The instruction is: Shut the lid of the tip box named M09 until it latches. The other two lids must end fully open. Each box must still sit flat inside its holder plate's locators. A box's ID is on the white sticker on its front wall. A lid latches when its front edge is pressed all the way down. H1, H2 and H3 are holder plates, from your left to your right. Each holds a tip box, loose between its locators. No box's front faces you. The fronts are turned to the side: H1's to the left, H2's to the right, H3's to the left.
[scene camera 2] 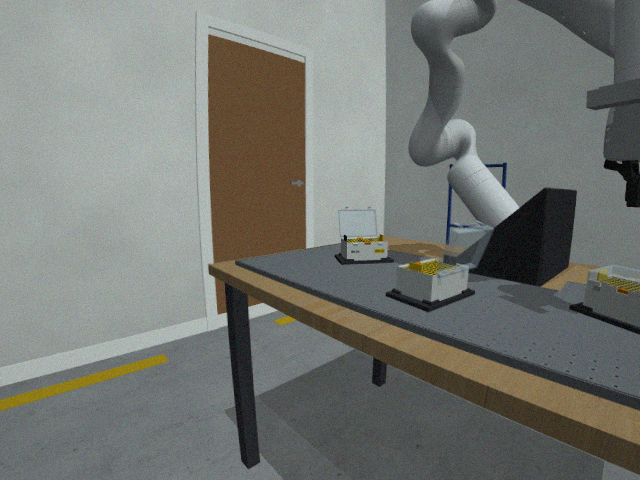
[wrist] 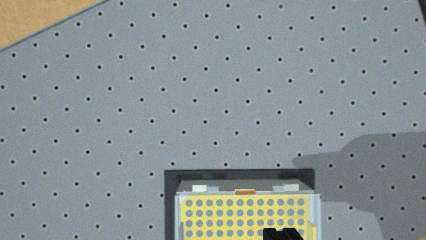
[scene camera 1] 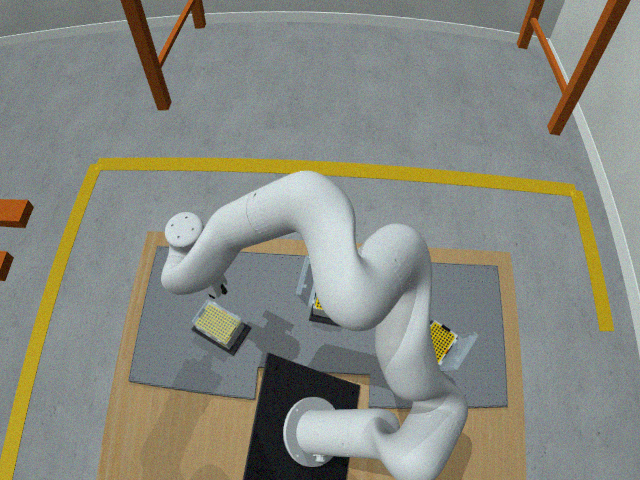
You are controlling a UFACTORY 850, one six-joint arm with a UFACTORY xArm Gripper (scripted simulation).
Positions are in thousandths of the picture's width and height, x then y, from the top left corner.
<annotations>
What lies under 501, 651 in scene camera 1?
A tip box.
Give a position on a tip box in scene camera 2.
652, 595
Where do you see a tip box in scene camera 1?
351, 682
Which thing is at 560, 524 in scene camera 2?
A tip box.
</annotations>
